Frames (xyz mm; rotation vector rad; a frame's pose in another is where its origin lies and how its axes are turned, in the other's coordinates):
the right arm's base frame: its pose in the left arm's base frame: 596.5 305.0 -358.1 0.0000 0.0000 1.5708
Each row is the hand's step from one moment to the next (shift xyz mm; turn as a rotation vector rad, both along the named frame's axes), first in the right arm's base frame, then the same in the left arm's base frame.
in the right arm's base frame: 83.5 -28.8 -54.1 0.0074 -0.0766 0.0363
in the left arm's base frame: 28.8 83.5 -54.1 0.0766 0.0074 0.0363
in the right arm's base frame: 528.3 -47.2 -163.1 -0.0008 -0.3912 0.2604
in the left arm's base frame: 47.2 528.3 -163.1 0.3912 -0.0008 0.2604
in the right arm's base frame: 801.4 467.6 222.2 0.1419 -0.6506 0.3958
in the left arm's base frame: -467.6 801.4 222.2 0.6506 0.1419 0.3958
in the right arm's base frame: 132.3 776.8 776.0 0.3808 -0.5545 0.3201
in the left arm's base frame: -776.8 132.3 776.0 0.5545 0.3808 0.3201
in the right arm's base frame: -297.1 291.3 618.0 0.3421 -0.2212 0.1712
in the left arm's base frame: -291.3 -297.1 618.0 0.2212 0.3421 0.1712
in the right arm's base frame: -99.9 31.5 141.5 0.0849 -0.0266 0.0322
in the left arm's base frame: -31.5 -99.9 141.5 0.0266 0.0849 0.0322
